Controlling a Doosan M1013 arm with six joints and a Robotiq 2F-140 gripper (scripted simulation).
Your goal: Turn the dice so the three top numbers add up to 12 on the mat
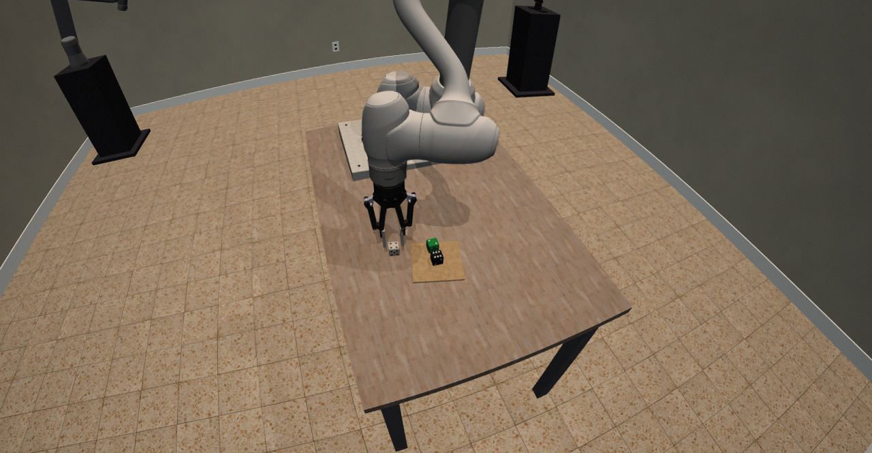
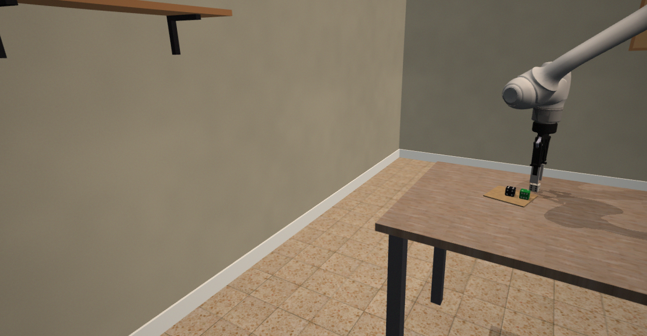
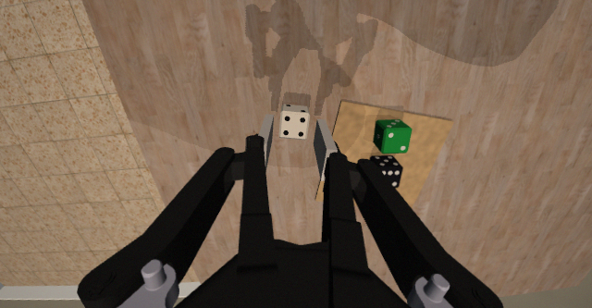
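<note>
Right now the white die is 6 cm below my hand. The rest, counted from my hand: green die 11 cm to the left, 5 cm below, 2 cm ahead; black die 11 cm to the left, 6 cm ahead, 5 cm below; tan mat 11 cm to the left, 7 cm below, 6 cm ahead.
</note>
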